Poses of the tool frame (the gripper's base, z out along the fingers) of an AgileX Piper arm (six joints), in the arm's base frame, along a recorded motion.
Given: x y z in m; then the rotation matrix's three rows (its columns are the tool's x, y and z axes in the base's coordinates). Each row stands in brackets.
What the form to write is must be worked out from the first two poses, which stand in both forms.
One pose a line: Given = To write
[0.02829 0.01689 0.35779], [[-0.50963 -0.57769 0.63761], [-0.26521 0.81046 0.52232], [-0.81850 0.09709 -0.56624]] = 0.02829 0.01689 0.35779 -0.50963 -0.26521 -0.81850 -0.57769 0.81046 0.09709
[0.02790 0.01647 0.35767], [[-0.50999 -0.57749 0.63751], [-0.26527 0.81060 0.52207], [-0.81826 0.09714 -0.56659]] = 0.02790 0.01647 0.35767 -0.50999 -0.26527 -0.81826 -0.57749 0.81060 0.09714
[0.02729 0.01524 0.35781], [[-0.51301 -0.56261 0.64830], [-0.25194 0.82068 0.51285], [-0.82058 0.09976 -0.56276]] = 0.02729 0.01524 0.35781 -0.51301 -0.25194 -0.82058 -0.56261 0.82068 0.09976
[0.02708 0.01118 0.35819], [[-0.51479 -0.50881 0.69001], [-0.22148 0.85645 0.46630], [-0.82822 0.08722 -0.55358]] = 0.02708 0.01118 0.35819 -0.51479 -0.22148 -0.82822 -0.50881 0.85645 0.08722
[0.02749 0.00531 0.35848], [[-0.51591 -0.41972 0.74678], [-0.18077 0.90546 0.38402], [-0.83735 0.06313 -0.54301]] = 0.02749 0.00531 0.35848 -0.51591 -0.18077 -0.83735 -0.41972 0.90546 0.06313
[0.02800 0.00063 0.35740], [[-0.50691 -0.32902 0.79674], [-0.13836 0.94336 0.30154], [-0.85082 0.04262 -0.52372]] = 0.02800 0.00063 0.35740 -0.50691 -0.13836 -0.85082 -0.32902 0.94336 0.04262
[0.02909 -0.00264 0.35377], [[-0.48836 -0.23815 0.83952], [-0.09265 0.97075 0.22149], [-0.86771 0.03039 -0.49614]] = 0.02909 -0.00264 0.35377 -0.48836 -0.09265 -0.86771 -0.23815 0.97075 0.03039
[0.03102 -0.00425 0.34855], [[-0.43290 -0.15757 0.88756], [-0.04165 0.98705 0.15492], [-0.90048 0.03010 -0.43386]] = 0.03102 -0.00425 0.34855 -0.43290 -0.04165 -0.90048 -0.15757 0.98705 0.03010
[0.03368 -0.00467 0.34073], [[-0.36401 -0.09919 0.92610], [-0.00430 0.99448 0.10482], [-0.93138 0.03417 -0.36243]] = 0.03368 -0.00467 0.34073 -0.36401 -0.00430 -0.93138 -0.09919 0.99448 0.03417
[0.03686 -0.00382 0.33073], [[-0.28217 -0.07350 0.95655], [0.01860 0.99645 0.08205], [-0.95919 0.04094 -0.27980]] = 0.03686 -0.00382 0.33073 -0.28217 0.01860 -0.95919 -0.07350 0.99645 0.04094
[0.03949 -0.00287 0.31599], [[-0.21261 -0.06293 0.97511], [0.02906 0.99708 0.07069], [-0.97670 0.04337 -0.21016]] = 0.03949 -0.00287 0.31599 -0.21261 0.02906 -0.97670 -0.06293 0.99708 0.04337
